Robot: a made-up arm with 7 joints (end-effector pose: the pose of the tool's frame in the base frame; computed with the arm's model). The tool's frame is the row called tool.
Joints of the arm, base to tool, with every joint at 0 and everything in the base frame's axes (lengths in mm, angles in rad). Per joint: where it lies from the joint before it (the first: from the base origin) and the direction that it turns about. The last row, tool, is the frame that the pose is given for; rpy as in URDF.
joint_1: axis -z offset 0 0 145
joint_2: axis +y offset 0 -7 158
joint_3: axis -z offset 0 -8 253
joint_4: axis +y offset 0 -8 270
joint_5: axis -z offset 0 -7 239
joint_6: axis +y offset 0 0 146
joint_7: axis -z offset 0 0 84
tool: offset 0 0 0 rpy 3.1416 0 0
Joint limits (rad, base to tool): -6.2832..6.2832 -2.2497..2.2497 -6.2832..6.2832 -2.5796..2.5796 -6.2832..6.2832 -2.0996..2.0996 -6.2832..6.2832
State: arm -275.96 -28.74 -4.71 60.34 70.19 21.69 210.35
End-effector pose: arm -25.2 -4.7 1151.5 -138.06 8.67 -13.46
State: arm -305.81 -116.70 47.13 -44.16 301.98 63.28 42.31
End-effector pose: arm -235.4 690.4 -210.5 42.37 -121.20 99.71
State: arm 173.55 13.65 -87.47 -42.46 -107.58 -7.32 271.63
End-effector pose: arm -252.1 303.2 1146.4 81.51 111.16 -23.49
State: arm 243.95 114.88 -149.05 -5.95 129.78 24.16 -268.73
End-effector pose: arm -361.6 774.7 -182.8 32.75 18.37 9.63
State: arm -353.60 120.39 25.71 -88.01 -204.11 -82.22 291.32
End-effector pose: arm 718.6 93.3 291.8 38.98 -44.24 -34.44
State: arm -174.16 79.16 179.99 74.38 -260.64 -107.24 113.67
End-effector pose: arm -519.9 132.8 761.3 39.37 94.56 -136.21
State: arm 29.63 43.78 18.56 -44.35 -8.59 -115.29 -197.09
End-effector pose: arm 277.8 -95.0 1024.0 -1.73 67.99 -52.88
